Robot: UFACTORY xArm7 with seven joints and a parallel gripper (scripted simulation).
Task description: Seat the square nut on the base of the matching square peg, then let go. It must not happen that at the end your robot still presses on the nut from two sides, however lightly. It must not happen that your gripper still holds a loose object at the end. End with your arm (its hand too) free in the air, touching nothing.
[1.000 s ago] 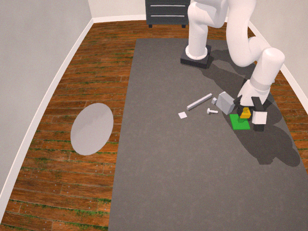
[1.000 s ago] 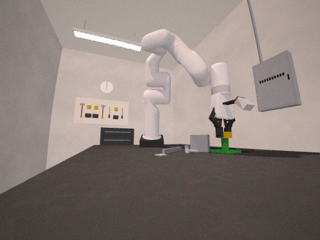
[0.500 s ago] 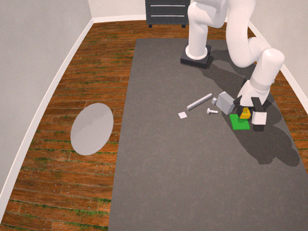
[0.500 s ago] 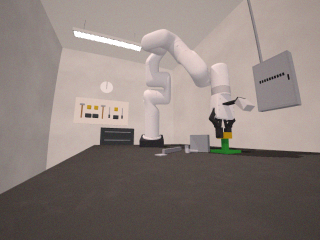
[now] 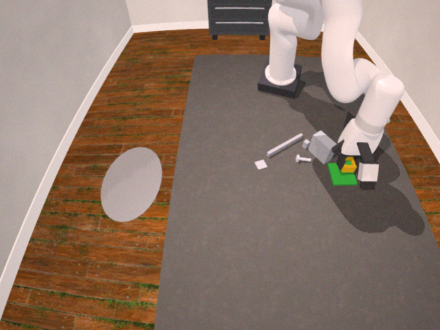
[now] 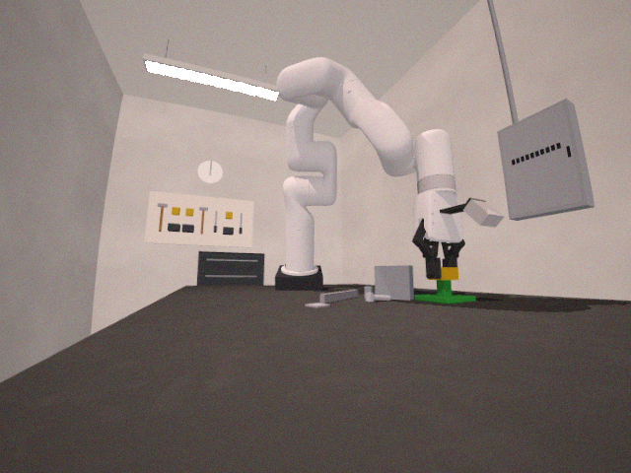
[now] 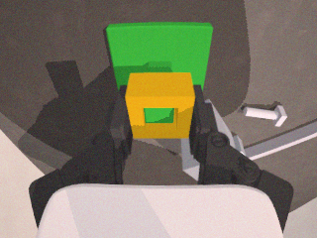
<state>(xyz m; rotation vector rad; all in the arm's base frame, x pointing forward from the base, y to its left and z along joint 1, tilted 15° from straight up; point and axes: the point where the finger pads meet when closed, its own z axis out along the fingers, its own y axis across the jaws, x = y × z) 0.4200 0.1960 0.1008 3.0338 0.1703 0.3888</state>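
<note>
Now: the grey block 70 mm behind my hand, 60 mm to the right of it and 30 mm below it. From my hand the other things lie so: bolt: 130 mm to the right, 60 mm below, 40 mm behind; small grey cube: 110 mm to the right, 100 mm behind, 50 mm below; grey bar: 180 mm to the right, 100 mm behind, 60 mm below.
</note>
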